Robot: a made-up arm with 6 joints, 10 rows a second.
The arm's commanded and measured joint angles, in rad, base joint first. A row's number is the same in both.
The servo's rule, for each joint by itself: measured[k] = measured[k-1] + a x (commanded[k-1-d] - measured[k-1]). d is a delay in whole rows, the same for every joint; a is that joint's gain. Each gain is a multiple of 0.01, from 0.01 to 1. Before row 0 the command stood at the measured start. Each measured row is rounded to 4 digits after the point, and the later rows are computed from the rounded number. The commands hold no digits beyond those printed.
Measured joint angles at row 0: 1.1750 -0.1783 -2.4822 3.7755 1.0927 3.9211
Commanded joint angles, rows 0 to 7: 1.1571 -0.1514 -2.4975 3.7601 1.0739 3.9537; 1.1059 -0.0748 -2.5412 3.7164 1.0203 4.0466; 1.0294 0.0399 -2.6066 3.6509 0.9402 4.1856; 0.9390 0.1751 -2.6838 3.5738 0.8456 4.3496; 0.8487 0.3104 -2.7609 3.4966 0.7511 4.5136; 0.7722 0.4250 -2.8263 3.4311 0.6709 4.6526; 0.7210 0.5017 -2.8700 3.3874 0.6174 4.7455; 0.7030 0.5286 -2.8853 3.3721 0.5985 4.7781
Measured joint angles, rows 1 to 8: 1.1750 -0.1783 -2.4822 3.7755 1.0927 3.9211; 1.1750 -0.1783 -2.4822 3.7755 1.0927 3.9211; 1.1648 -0.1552 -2.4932 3.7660 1.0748 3.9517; 1.1312 -0.0861 -2.5278 3.7352 1.0230 4.0409; 1.0732 0.0223 -2.5845 3.6829 0.9443 4.1769; 0.9967 0.1537 -2.6560 3.6153 0.8505 4.3392; 0.9123 0.2885 -2.7315 3.5417 0.7561 4.5031; 0.8324 0.4059 -2.7998 3.4731 0.6752 4.6436
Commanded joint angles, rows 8 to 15: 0.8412 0.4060 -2.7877 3.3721 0.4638 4.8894; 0.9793 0.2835 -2.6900 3.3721 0.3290 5.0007; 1.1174 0.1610 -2.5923 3.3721 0.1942 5.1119; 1.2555 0.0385 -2.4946 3.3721 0.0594 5.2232; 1.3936 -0.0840 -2.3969 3.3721 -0.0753 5.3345; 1.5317 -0.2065 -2.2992 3.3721 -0.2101 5.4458; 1.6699 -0.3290 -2.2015 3.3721 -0.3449 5.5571; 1.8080 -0.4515 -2.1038 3.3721 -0.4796 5.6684
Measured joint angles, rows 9 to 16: 0.7689 0.4883 -2.8503 3.4200 0.6203 4.7394; 0.7313 0.5230 -2.8755 3.3903 0.5996 4.7758; 0.7939 0.4224 -2.8123 3.3790 0.4706 4.8826; 0.8996 0.3029 -2.7242 3.3747 0.3361 4.9936; 1.0237 0.1809 -2.6292 3.3731 0.2013 5.1048; 1.1558 0.0584 -2.5323 3.3725 0.0665 5.2161; 1.2913 -0.0641 -2.4348 3.3723 -0.0682 5.3274; 1.4283 -0.1866 -2.3372 3.3722 -0.2030 5.4387
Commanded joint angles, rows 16 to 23: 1.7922 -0.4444 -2.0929 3.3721 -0.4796 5.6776; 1.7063 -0.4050 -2.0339 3.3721 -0.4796 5.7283; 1.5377 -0.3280 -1.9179 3.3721 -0.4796 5.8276; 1.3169 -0.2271 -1.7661 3.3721 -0.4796 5.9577; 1.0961 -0.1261 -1.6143 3.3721 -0.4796 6.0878; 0.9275 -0.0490 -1.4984 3.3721 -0.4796 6.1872; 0.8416 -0.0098 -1.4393 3.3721 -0.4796 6.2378; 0.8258 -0.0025 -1.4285 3.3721 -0.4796 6.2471
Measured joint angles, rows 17 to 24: 1.5660 -0.3091 -2.2395 3.3721 -0.3378 5.5500; 1.7039 -0.4316 -2.1418 3.3721 -0.4725 5.6613; 1.7542 -0.4426 -2.1066 3.3721 -0.4792 5.6766; 1.7269 -0.4103 -2.0543 3.3721 -0.4796 5.7252; 1.6191 -0.3395 -1.9561 3.3721 -0.4796 5.8215; 1.4468 -0.2428 -1.8193 3.3721 -0.4796 5.9495; 1.2469 -0.1424 -1.6717 3.3721 -0.4796 6.0795; 1.0648 -0.0621 -1.5469 3.3721 -0.4796 6.1807
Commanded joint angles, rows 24 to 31: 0.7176 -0.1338 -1.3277 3.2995 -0.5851 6.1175; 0.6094 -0.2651 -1.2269 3.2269 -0.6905 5.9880; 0.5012 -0.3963 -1.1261 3.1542 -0.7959 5.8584; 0.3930 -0.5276 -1.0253 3.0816 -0.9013 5.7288; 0.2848 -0.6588 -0.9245 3.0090 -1.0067 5.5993; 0.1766 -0.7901 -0.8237 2.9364 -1.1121 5.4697; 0.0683 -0.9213 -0.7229 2.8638 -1.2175 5.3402; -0.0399 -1.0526 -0.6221 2.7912 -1.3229 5.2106
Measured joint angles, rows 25 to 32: 0.9376 -0.0171 -1.4694 3.3721 -0.4796 6.2344; 0.8739 -0.0045 -1.4400 3.3721 -0.4796 6.2463; 0.7848 -0.1157 -1.3591 3.3271 -0.5798 6.1252; 0.6848 -0.2442 -1.2639 3.2650 -0.6850 5.9962; 0.5801 -0.3750 -1.1647 3.1963 -0.7904 5.8667; 0.4735 -0.5062 -1.0643 3.1252 -0.8958 5.7371; 0.3659 -0.6374 -0.9636 3.0532 -1.0012 5.6076; 0.2580 -0.7687 -0.8629 2.9808 -1.1066 5.4780
